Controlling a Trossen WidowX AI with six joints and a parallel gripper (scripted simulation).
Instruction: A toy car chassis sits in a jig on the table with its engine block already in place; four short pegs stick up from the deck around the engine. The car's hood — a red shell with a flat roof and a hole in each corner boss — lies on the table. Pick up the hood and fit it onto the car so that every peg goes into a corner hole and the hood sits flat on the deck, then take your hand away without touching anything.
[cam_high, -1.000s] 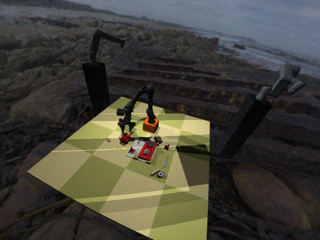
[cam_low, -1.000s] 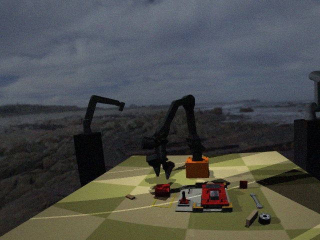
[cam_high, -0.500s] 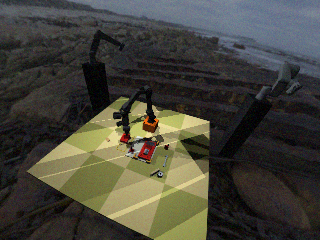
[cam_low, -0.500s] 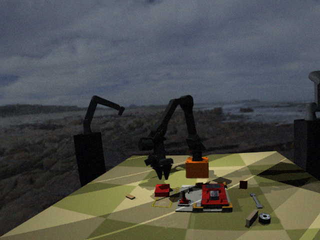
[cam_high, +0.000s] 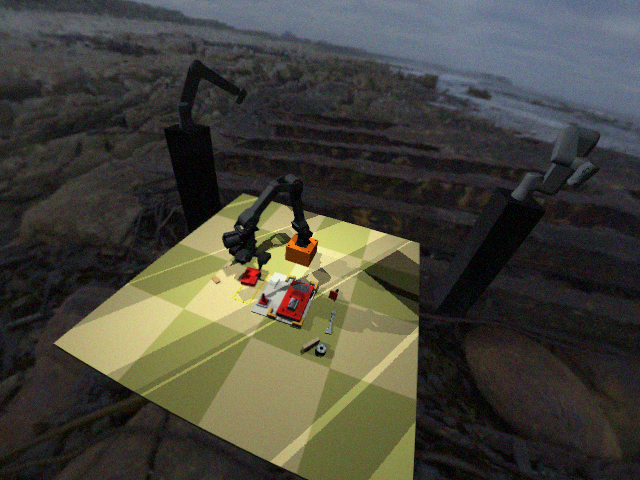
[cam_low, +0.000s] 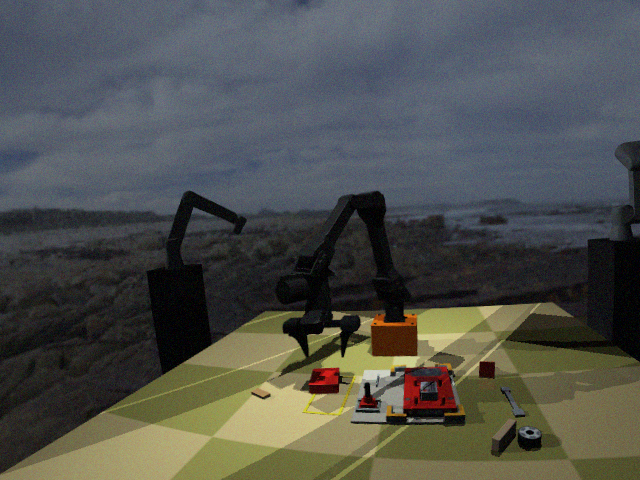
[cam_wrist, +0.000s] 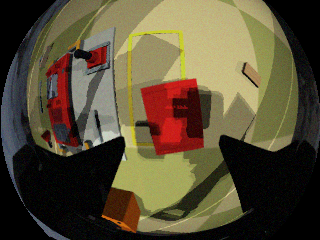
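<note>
My gripper tip is now 60 mm above the red hood. Also, from my gripper tip: grey engine block: 250 mm to the left, 100 mm ahead, 50 mm below; red upright piece: 120 mm ahead, 110 mm to the left, 40 mm below; tan block: 150 mm to the right, 70 mm below, 70 mm ahead.
</note>
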